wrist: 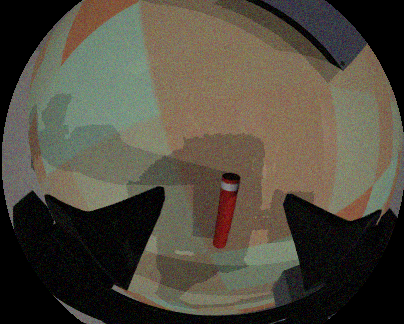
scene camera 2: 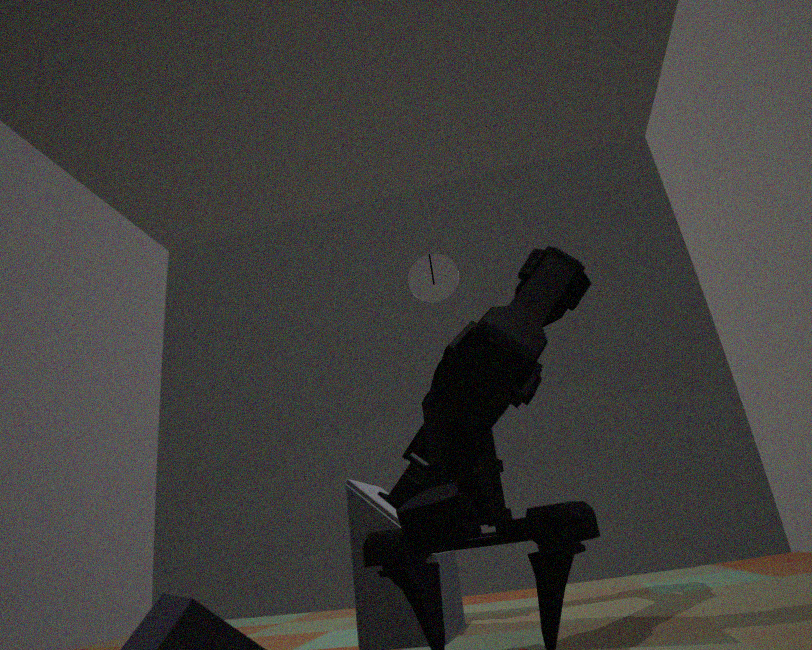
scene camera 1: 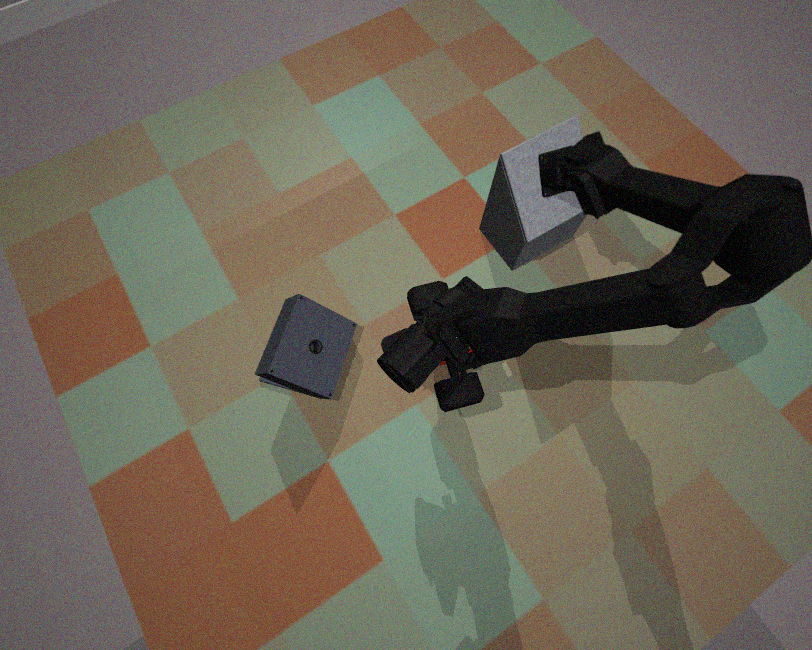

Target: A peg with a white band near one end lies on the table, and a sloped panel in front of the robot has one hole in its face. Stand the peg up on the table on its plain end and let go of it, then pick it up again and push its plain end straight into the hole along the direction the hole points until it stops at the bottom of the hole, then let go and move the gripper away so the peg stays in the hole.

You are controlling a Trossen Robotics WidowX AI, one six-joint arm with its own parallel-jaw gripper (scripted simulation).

Scene:
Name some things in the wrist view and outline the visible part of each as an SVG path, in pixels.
My gripper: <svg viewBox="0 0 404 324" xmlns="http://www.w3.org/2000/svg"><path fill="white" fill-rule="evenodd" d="M12 208L12 223L17 241L37 277L49 292L69 307L105 324L323 324L330 315L339 312L362 288L382 258L398 219L395 217L397 214L389 208L380 219L382 209L354 221L345 221L337 214L324 211L323 208L288 193L283 207L296 244L304 292L324 282L325 287L282 307L257 313L217 317L156 308L111 289L113 285L125 290L130 287L135 275L133 273L136 272L137 264L140 263L143 251L150 241L148 238L151 237L153 227L160 217L165 201L165 187L157 186L151 191L147 189L135 197L90 212L62 203L51 194L45 194L45 204L34 191L21 198Z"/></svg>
A red peg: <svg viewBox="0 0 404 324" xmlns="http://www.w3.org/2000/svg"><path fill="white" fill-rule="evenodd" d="M236 173L222 174L216 226L214 226L213 246L218 249L226 246L229 229L231 229L234 209L236 209L239 176Z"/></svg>

